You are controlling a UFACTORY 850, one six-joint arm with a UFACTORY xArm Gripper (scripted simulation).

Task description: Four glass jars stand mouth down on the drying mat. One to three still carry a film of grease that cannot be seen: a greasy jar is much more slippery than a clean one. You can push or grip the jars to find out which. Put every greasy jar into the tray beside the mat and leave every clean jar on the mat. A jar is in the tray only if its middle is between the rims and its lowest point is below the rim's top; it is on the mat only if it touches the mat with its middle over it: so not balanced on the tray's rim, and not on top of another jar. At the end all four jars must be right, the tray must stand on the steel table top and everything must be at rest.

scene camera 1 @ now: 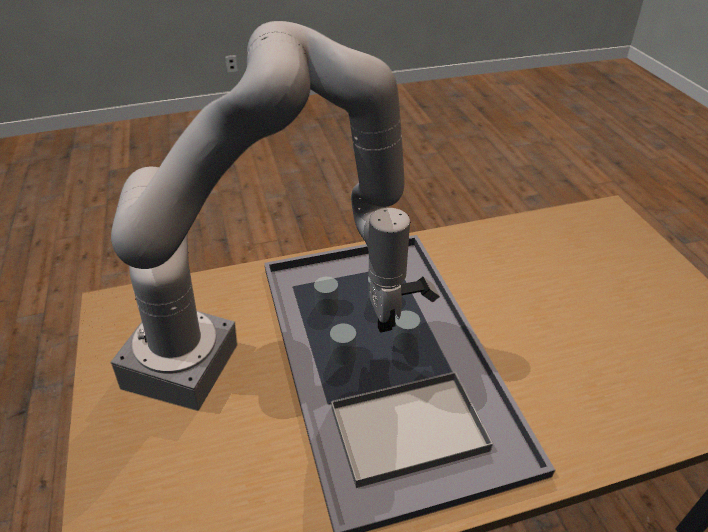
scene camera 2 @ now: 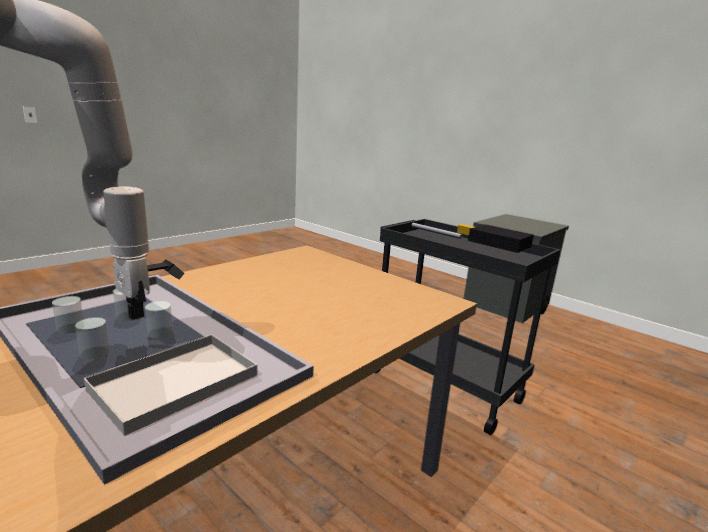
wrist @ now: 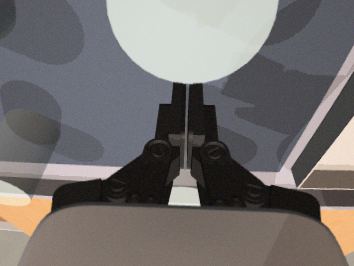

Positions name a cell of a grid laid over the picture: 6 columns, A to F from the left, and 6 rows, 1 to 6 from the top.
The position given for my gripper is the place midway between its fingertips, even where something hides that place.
my gripper: scene camera 1 D4; scene camera 2 B4; wrist D3
jar: scene camera 1 C4; scene camera 2 A4; wrist D5
